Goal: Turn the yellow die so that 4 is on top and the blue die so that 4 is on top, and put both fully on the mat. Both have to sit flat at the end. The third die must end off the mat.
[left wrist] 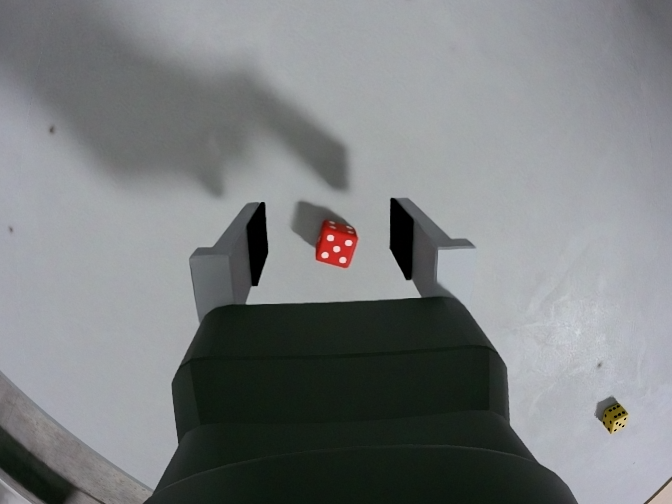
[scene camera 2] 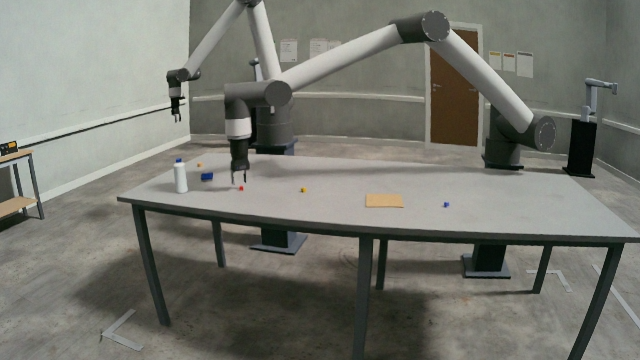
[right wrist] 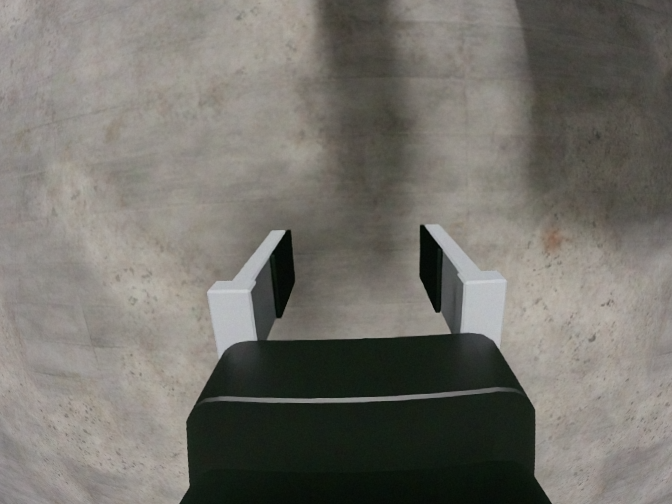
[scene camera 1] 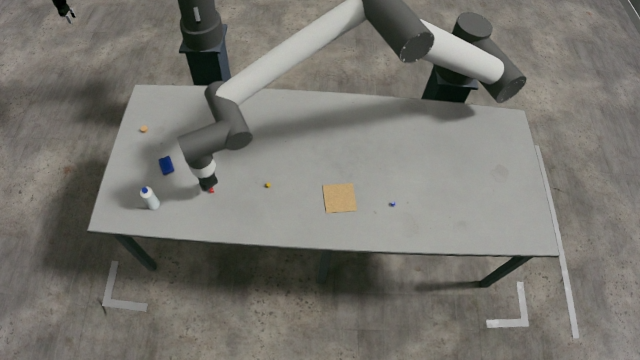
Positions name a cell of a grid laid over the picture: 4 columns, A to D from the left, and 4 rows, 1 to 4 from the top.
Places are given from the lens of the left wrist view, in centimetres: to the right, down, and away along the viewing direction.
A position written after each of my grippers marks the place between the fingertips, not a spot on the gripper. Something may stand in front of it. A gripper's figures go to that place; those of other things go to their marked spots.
my left gripper (left wrist: B2): 0, -1, 17
red die (left wrist: C2): 0, 0, 18
